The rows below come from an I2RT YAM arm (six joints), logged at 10 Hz.
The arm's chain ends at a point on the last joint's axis. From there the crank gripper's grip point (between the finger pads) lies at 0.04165 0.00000 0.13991 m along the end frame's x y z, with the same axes.
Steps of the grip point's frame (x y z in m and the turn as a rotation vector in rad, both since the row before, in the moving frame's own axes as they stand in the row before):
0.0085, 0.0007, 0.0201, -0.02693, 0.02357, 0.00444
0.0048, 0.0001, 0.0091, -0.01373, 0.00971, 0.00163
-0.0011, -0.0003, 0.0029, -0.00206, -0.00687, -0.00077
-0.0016, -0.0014, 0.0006, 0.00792, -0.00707, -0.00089
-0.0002, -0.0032, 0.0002, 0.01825, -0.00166, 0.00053
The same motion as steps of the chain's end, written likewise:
0.0052, -0.0032, 0.0212, -0.02693, 0.02357, 0.00444
0.0034, -0.0019, 0.0095, -0.01373, 0.00971, 0.00163
-0.0001, -0.0006, 0.0026, -0.00206, -0.00687, -0.00077
-0.0006, -0.0003, 0.0003, 0.00792, -0.00707, -0.00089
0.0000, -0.0007, 0.0002, 0.01825, -0.00166, 0.00053

